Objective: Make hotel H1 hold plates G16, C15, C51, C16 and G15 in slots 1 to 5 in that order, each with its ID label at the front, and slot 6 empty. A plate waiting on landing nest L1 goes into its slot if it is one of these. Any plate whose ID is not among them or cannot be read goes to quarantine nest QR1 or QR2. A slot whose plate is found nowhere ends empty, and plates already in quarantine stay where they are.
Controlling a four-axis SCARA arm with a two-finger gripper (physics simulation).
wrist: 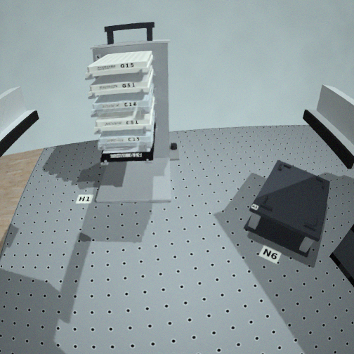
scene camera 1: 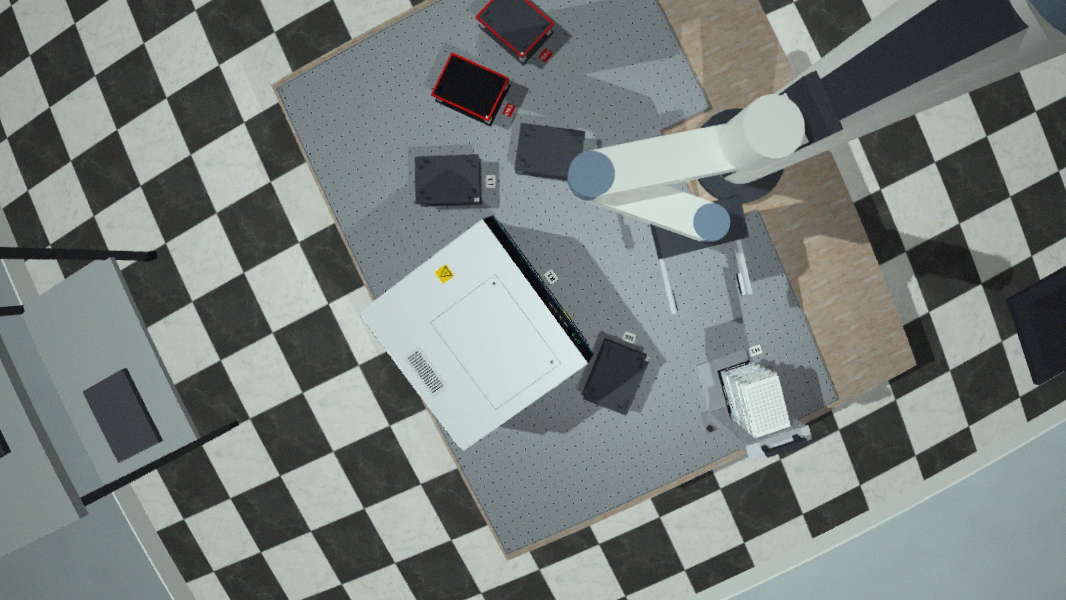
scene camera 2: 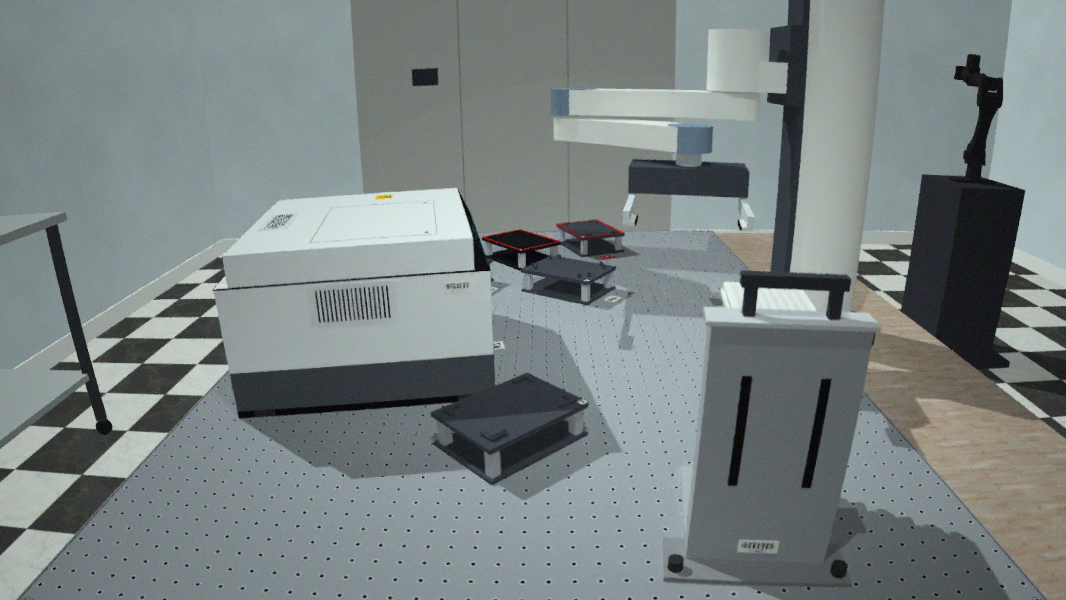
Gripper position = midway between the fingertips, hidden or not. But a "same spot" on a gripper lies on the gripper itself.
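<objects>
The wrist view shows my gripper, and so do scene camera 1 and scene camera 2 (688, 220). On my gripper, (wrist: 324, 120) and (scene camera 1: 674, 305) are the same spot.
</objects>
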